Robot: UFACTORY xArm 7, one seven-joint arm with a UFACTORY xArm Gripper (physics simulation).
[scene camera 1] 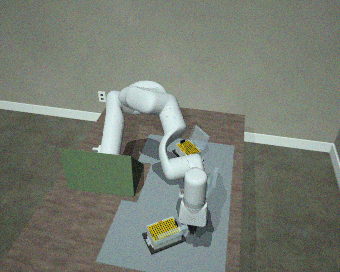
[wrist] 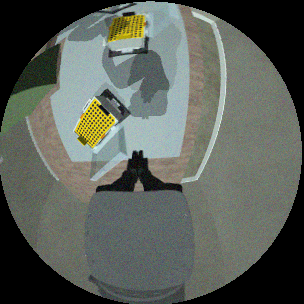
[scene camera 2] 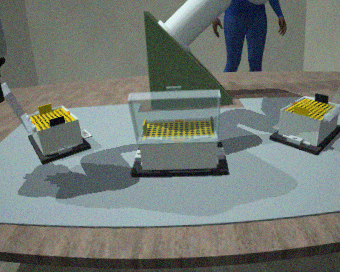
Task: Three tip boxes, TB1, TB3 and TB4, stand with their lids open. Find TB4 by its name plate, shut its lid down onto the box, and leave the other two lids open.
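Seen in the pictures: gripper, fingertip midpoint: (scene camera 1: 192, 231) (wrist: 138, 156); arm's base, origin of the base link: (scene camera 1: 109, 156) (scene camera 2: 173, 37).
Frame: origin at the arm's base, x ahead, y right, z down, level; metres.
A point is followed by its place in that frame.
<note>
My gripper (scene camera 1: 192, 230) @(z 0.034, x 0.435, y 0.304 m) (wrist: 138, 156) @(z 0.034, x 0.435, y 0.304 m) is shut and empty, beside the open clear lid (scene camera 2: 18, 109) @(z 0.058, x 0.405, y 0.280 m) (wrist: 110, 154) @(z 0.057, x 0.376, y 0.313 m) of the near-end tip box (scene camera 1: 165, 234) @(z 0.027, x 0.340, y 0.345 m) (scene camera 2: 56, 134) @(z 0.127, x 0.370, y 0.232 m) (wrist: 96, 122). Part of the gripper shows at the left edge in scene camera 2; whether it touches the lid is unclear. The middle tip box (scene camera 2: 180, 156) @(z 0.139, x 0.454, y -0.006 m) (wrist: 128, 32) has its clear lid (scene camera 2: 175, 107) @(z 0.043, x 0.495, y -0.003 m) up; the arm hides most of that box in scene camera 1. The far-end tip box (scene camera 1: 188, 149) (scene camera 2: 306, 122) @(z 0.121, x 0.383, y -0.243 m) has its lid (scene camera 1: 200, 135) @(z 0.058, x 0.386, y -0.330 m) up. No name plate is legible, so I cannot tell which is TB4.
The boxes have yellow racks and dark bases, and stand on a grey-blue mat (scene camera 1: 120, 245) @(z 0.170, x 0.151, y 0.334 m) (scene camera 2: 240, 200) @(z 0.170, x 0.533, y -0.088 m) (wrist: 75, 65) @(z 0.170, x 0.238, y 0.049 m) on a wooden table (scene camera 1: 40, 235) @(z 0.173, x -0.193, y 0.357 m). A green panel (scene camera 1: 100, 172) @(z 0.036, x -0.020, y 0.076 m) (scene camera 2: 172, 75) @(z 0.085, x 0.125, y 0.007 m) stands by the arm's base. A person in blue (scene camera 2: 244, 35) stands behind the table.
</note>
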